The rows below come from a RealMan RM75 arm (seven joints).
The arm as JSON. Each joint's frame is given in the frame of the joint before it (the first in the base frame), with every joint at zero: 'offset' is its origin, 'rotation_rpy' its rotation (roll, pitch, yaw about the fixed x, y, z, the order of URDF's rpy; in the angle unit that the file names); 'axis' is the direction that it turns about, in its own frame. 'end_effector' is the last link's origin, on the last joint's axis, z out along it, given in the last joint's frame.
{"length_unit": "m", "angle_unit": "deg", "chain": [
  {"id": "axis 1", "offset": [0.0, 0.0, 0.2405], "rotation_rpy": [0.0, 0.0, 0.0], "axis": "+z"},
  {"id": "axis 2", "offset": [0.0, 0.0, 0.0], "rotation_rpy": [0.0, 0.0, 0.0], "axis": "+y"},
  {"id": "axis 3", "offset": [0.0, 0.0, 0.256], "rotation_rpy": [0.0, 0.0, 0.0], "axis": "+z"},
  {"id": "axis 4", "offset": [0.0, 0.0, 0.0], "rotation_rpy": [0.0, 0.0, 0.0], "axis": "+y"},
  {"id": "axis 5", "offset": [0.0, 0.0, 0.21], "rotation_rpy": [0.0, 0.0, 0.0], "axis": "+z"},
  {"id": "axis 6", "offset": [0.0, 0.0, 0.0], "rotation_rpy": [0.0, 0.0, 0.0], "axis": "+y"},
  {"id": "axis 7", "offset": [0.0, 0.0, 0.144], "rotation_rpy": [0.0, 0.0, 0.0], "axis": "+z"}
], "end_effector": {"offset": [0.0, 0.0, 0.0], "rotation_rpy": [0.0, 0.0, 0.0]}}
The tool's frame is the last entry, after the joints.
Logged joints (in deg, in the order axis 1, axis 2, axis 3, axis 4, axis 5, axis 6, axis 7), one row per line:
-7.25 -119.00 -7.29 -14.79 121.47 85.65 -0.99
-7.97 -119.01 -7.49 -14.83 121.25 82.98 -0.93
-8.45 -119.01 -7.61 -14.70 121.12 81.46 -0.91
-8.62 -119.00 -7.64 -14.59 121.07 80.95 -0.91
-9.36 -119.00 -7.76 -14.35 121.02 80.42 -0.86
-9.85 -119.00 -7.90 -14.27 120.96 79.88 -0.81
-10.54 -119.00 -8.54 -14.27 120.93 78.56 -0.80
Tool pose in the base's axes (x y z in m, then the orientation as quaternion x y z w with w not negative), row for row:
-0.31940 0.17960 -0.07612 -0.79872 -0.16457 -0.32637 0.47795
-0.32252 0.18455 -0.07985 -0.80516 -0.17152 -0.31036 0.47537
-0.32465 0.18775 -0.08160 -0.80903 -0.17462 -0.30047 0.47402
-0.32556 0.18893 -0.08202 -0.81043 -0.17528 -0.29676 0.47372
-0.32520 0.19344 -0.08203 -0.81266 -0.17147 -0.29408 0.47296
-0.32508 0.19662 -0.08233 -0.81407 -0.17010 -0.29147 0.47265
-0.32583 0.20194 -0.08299 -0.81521 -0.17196 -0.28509 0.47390
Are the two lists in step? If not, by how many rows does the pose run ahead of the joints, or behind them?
They are in step.
